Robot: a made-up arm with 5 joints.
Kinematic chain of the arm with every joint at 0, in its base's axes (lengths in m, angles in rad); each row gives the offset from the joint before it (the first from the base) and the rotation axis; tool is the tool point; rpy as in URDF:
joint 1: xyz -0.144 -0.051 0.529 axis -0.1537 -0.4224 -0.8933
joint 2: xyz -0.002 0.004 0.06 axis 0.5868 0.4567 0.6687
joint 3: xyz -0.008 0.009 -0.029 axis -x
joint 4: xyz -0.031 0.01 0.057 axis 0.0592 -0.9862 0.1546
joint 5: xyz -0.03 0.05 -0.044 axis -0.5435 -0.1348 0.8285
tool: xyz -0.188 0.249 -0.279 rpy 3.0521 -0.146 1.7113
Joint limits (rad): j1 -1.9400..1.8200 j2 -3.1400..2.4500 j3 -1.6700..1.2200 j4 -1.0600..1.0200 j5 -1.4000..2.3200
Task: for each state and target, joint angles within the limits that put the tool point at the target. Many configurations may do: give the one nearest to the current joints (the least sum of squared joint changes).
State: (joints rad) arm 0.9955 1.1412 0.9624 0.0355 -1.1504
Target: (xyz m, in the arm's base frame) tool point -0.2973 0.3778 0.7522
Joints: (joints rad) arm 0.6205 1.5481 0.4843 0.1188 -1.4000
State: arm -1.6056 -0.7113 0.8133 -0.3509 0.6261
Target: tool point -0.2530 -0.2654 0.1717
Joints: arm -1.5563 -0.9017 0.5220 0.1427 0.3750
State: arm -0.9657 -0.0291 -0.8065 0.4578 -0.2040
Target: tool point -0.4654 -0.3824 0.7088
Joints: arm -1.3827 0.3006 -0.1923 -0.2003 0.2586
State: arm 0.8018 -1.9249 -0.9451 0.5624 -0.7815
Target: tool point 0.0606 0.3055 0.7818
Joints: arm 0.5883 -1.5431 -1.3147 0.9179 -1.0450
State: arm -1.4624 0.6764 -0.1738 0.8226 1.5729
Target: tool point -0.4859 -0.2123 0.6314
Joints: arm -1.5758 1.0100 -0.6132 0.8529 1.1431
